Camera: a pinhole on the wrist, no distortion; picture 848 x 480 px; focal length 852.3 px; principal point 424.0 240.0 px. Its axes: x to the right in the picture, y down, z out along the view. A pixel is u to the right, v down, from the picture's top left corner.
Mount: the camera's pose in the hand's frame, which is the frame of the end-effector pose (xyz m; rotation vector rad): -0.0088 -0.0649 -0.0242 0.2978 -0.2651 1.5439
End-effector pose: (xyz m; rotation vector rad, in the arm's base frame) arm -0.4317 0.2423 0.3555 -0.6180 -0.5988 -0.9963
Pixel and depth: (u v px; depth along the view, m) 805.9 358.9 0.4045
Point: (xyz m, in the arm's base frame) -0.5610 0.5575 0.6089
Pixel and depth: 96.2 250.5 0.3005
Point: -0.7215 0.2879 0.5518
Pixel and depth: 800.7 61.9 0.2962
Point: -0.5002 0.4007 0.6097
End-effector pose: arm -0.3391 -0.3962 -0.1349 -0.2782 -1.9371 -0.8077
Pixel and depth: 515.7 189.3 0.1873
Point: -0.5105 -0.3798 -0.2236
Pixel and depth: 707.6 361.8 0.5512
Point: -0.7398 -0.0921 -0.4018
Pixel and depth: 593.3 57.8 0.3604
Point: -0.6776 -0.2847 -0.2224
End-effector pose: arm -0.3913 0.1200 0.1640 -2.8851 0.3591 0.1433
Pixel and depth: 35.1 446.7 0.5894
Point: -0.4276 0.7508 -0.1283
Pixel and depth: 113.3 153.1 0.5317
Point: -0.2580 0.6132 -0.1411
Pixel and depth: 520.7 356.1 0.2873
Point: -0.4153 0.3186 -0.0507
